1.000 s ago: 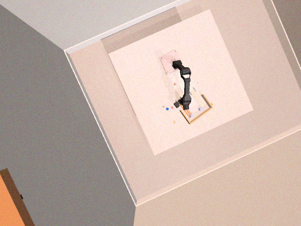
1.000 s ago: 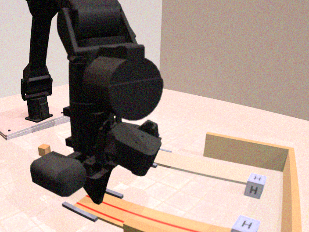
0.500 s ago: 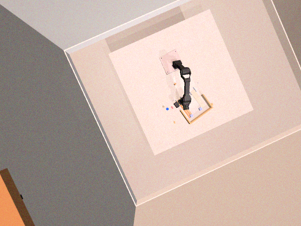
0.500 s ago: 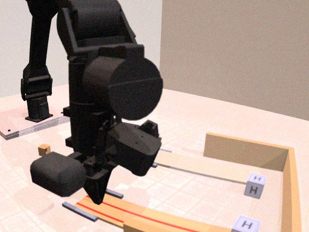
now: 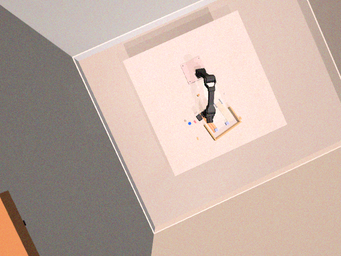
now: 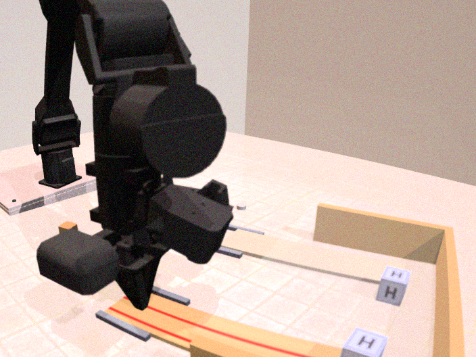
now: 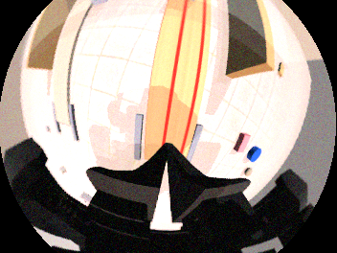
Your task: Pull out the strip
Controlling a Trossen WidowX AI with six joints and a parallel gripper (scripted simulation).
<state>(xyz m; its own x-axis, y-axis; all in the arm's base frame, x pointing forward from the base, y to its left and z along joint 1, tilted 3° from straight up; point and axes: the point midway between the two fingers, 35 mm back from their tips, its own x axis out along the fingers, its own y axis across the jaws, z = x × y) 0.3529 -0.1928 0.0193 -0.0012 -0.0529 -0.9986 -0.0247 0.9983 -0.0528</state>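
Right now the brown cube is 19 cm behind my gripper tip and 7 cm to the left of it. The rest, counted from my gripper tip: pink piece: 2 cm ahead, 11 cm to the right; blue piece: 17 cm to the right.
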